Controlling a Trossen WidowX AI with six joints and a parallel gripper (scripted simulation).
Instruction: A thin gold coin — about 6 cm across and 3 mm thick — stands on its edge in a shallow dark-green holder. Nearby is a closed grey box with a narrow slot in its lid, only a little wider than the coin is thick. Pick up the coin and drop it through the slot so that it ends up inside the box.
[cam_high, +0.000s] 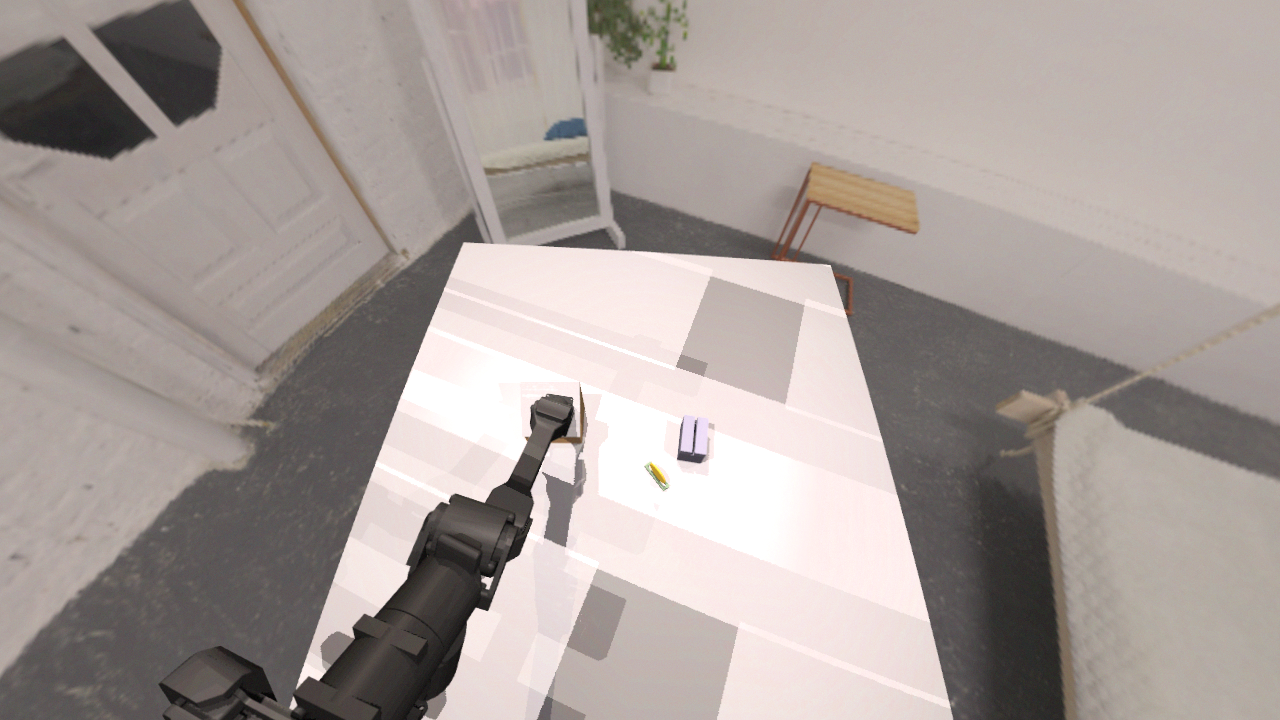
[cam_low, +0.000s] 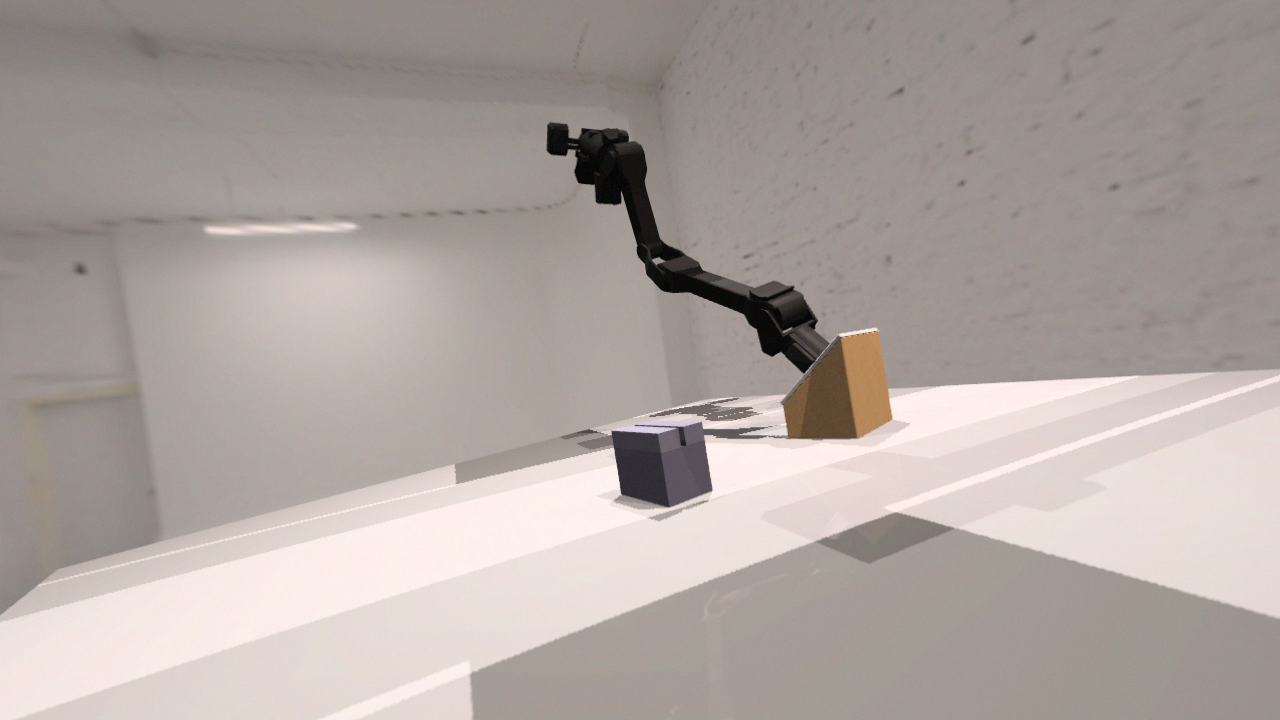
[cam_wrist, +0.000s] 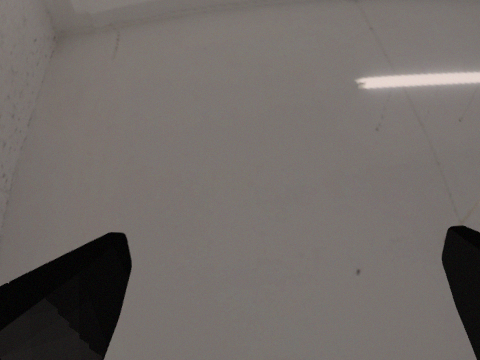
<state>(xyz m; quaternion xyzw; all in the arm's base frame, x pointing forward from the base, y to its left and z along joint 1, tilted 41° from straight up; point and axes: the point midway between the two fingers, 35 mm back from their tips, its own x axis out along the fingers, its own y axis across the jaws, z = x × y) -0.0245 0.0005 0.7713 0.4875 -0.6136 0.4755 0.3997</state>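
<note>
Right now my gripper tip is 220 mm short of the coin, 420 mm to the right of it and 680 mm above it.
</note>
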